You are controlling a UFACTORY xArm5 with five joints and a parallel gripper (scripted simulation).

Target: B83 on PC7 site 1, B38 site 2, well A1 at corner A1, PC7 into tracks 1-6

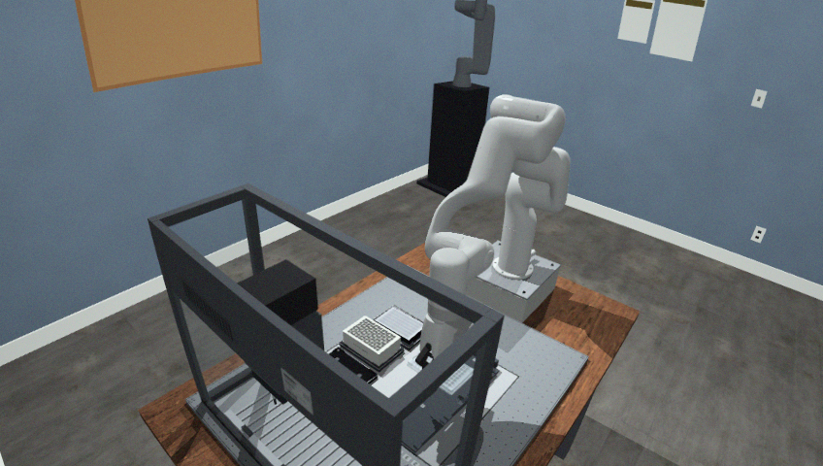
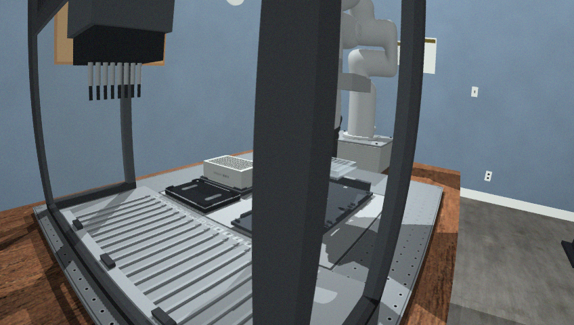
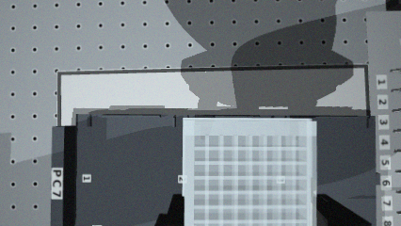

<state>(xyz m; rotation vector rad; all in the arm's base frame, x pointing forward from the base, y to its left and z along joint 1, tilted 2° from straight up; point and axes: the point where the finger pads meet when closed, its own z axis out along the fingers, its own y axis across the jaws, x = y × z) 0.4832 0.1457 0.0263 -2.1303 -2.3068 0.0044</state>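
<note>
The dark plate carrier PC7 lies 1 cm behind my hand and 9 cm below it. From my hand the other things lie so: dark frame post: 37 cm ahead, 23 cm to the left, 14 cm above.
</note>
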